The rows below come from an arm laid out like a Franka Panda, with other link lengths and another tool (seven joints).
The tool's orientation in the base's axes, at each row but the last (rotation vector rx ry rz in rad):
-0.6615, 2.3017, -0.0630
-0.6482, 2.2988, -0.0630
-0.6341, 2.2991, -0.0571
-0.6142, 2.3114, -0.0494
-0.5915, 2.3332, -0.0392
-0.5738, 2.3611, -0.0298
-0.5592, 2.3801, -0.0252
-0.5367, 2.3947, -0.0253
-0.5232, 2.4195, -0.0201
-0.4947, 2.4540, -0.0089
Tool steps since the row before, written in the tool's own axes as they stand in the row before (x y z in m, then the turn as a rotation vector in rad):
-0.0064, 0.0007, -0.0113, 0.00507, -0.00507, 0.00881
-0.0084, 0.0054, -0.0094, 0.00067, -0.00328, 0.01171
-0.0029, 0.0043, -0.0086, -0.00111, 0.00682, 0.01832
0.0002, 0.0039, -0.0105, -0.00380, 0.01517, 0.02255
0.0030, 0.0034, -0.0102, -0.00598, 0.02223, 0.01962
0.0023, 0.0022, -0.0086, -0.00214, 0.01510, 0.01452
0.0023, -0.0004, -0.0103, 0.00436, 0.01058, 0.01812
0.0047, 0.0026, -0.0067, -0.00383, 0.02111, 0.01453
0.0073, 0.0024, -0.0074, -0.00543, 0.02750, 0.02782
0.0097, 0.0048, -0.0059, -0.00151, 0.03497, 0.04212
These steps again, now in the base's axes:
-0.0040, 0.0020, 0.0122, 0.00504, -0.00555, -0.00853
-0.0036, 0.0073, 0.0110, 0.00886, -0.00152, -0.00822
-0.0059, 0.0039, 0.0072, 0.01008, 0.00910, -0.01411
-0.0088, 0.0019, 0.0067, 0.01109, 0.01828, -0.01720
-0.0100, 0.0004, 0.0050, 0.00771, 0.02512, -0.01498
-0.0079, -0.0001, 0.0047, 0.00473, 0.01643, -0.01229
-0.0079, -0.0026, 0.0065, 0.00436, 0.01019, -0.01834
-0.0084, -0.0002, 0.0019, 0.00384, 0.02255, -0.01218
-0.0105, -0.0014, 0.0011, 0.01071, 0.03057, -0.02259
-0.0122, 0.0004, -0.0015, 0.01362, 0.03773, -0.03729

